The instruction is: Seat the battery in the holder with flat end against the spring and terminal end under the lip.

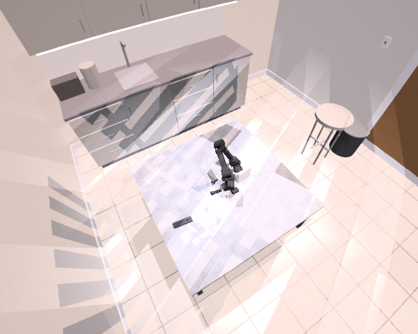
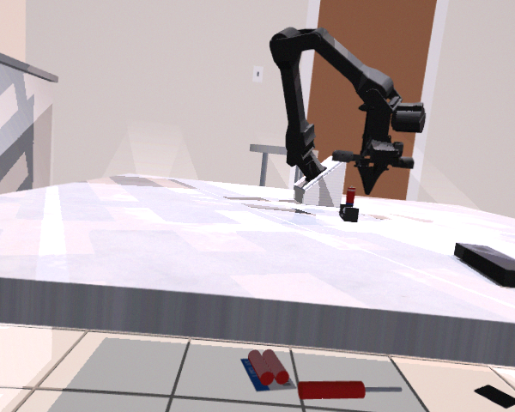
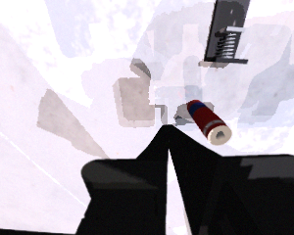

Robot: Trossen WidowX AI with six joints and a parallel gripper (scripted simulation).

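Now: gripper tip 4 cm to the left of the battery and 2 cm above it. Also, from my gripper tip: red screwdriver 47 cm ahead, 24 cm below, 14 cm to the right; then flat black slab 49 cm ahead, 4 cm below, 2 cm to the left.
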